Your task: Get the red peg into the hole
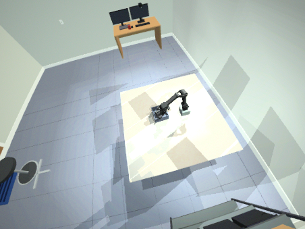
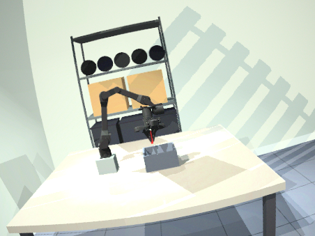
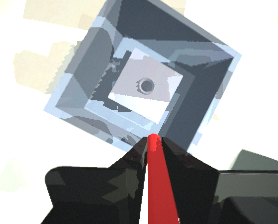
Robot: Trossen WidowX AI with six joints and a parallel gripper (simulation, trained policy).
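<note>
My gripper tip is now 30 mm below the red peg and 10 mm to the right of it. Also, from my gripper tip: grey box (110 mm below, 60 mm to the right, 40 mm ahead).
</note>
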